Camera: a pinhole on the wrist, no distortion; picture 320 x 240 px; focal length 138.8 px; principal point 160.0 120.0 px. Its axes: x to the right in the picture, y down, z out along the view. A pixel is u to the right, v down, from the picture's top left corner.
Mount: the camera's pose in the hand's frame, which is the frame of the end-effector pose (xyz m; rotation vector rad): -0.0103 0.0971 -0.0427 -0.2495 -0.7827 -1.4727
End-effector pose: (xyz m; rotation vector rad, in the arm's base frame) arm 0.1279 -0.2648 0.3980 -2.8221 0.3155 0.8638
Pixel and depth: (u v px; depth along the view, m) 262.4 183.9 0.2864
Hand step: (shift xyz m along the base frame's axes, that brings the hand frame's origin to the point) -0.2046 -0.0385 -0.2890
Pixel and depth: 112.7 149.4 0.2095
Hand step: -0.1377 -0.2513 -0.0799
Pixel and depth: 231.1 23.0 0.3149
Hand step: -0.4184 -0.0263 -0.0038
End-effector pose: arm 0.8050 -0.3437 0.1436 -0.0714 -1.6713 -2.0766
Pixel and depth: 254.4 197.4 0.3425
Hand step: -0.0817 0.3476 0.2470
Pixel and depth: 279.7 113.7 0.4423
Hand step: 0.0782 0.5317 0.1162
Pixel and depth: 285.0 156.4 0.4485
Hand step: -0.0473 0.5465 0.1756
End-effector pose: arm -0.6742 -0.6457 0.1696 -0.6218 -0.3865 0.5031
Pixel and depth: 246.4 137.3 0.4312
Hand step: -0.3663 0.2433 0.2214
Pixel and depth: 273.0 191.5 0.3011
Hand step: -0.1999 0.2516 0.2187
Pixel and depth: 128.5 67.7 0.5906
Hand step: -0.6114 0.2621 -0.2294
